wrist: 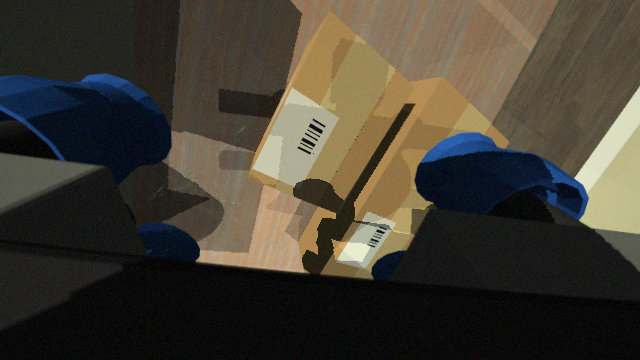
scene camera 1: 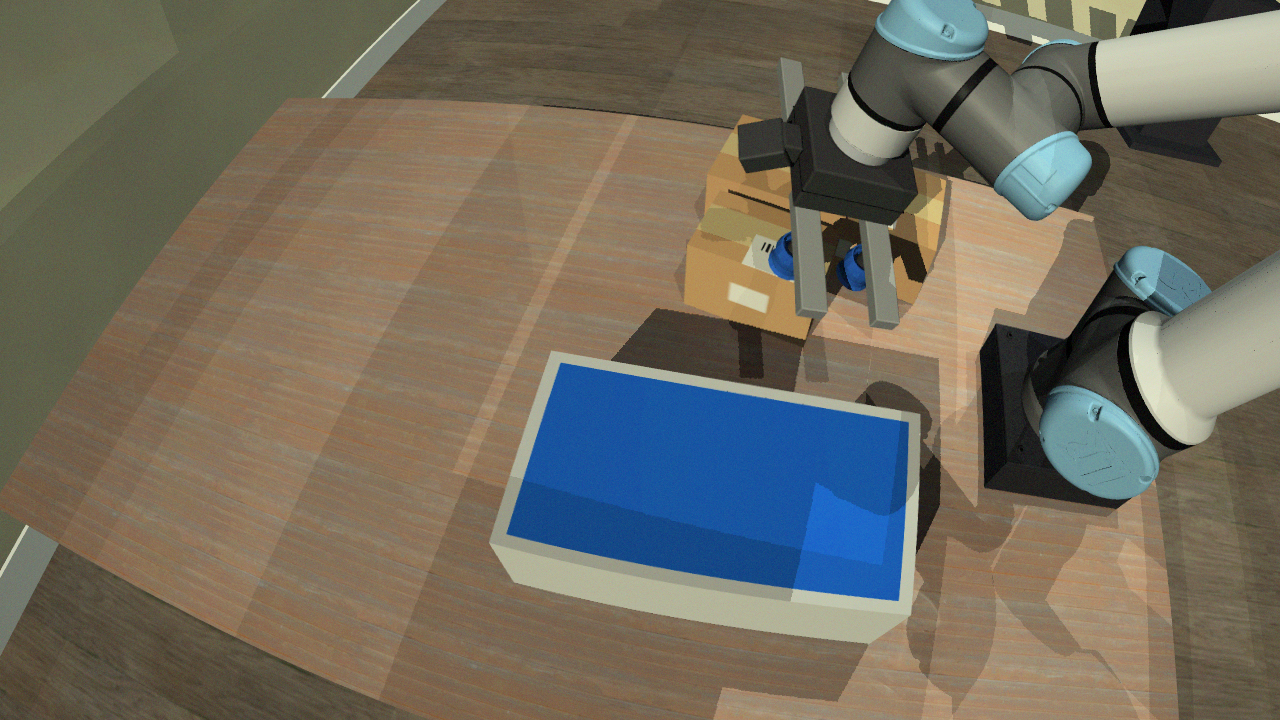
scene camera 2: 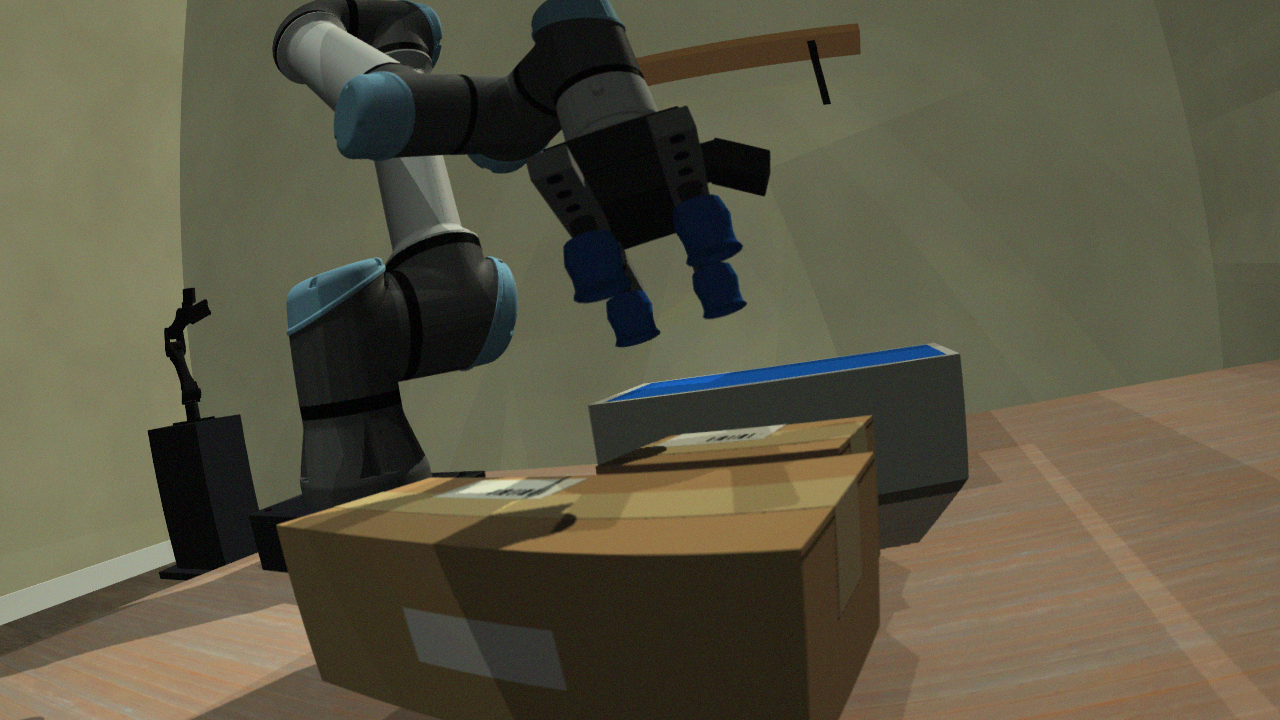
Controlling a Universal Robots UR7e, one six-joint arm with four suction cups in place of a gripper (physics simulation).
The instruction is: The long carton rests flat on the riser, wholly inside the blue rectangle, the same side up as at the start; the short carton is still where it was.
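Frame: origin at the arm's base, x ahead, y left, z up, level; metres.
Seen in the pictures: hand, its tool point: (wrist: 293, 214) (scene camera 2: 671, 301); arm's base, origin of its link: (scene camera 2: 367, 491).
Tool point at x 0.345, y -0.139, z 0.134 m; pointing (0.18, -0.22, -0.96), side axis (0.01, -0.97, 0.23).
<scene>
Offsets run from my tool point to a thing's middle. Level surfaces: height alone.
The long carton @[0.145 m down, 0.062 m back, 0.171 m right] (scene camera 1: 926, 232) (scene camera 2: 671, 617) (wrist: 432, 107) lies flat on the table, with a barcode label and tape on top. The short carton @[0.145 m down, 0.035 m ahead, 0.047 m right] (scene camera 1: 707, 268) (scene camera 2: 819, 438) (wrist: 345, 90) lies flat beside it, on the riser's side, label up; a narrow dark gap shows between them in the wrist view. The pale riser @[0.137 m down, 0.086 m ahead, 0.260 m left] (scene camera 1: 707, 610) (scene camera 2: 921, 429) bears the blue rectangle @[0.077 m down, 0.086 m ahead, 0.260 m left] (scene camera 1: 698, 474) (scene camera 2: 778, 371), with no carton on it. My gripper (scene camera 1: 820, 261) (scene camera 2: 662, 277) (wrist: 295, 200) is open, its four blue cups holding nothing, tilted and raised above the cartons. It partly hides both in scene camera 1.
The arm's black base (scene camera 1: 1011, 420) stands on the table @[0.197 m down] (scene camera 1: 358, 358) (scene camera 2: 1100, 555), right of the riser in scene camera 1. A black pedestal (scene camera 2: 210, 492) with a small dark device stands at the left in scene camera 2. Walls surround the area.
</scene>
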